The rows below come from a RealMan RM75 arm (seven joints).
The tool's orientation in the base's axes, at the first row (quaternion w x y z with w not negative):
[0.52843 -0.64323 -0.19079 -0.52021]
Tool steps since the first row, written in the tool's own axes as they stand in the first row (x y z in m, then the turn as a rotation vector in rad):
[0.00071 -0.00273 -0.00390 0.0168 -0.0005 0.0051]
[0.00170 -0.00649 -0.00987 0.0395 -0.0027 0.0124]
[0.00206 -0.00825 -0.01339 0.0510 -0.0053 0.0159]
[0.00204 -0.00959 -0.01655 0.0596 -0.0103 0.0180]
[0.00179 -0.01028 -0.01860 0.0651 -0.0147 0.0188]
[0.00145 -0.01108 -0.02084 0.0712 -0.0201 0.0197]
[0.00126 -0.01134 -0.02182 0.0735 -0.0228 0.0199]
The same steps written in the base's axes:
[-0.00372 -0.00263 0.00154 0.0085 -0.0004 0.0154]
[-0.00912 -0.00679 0.00362 0.0189 -0.0001 0.0369]
[-0.01203 -0.00935 0.00443 0.0229 0.0004 0.0486]
[-0.01458 -0.01162 0.00474 0.0232 0.0015 0.0587]
[-0.01618 -0.01309 0.00465 0.0222 0.0021 0.0656]
[-0.01800 -0.01466 0.00452 0.0207 0.0030 0.0736]
[-0.01873 -0.01537 0.00438 0.0195 0.0035 0.0770]

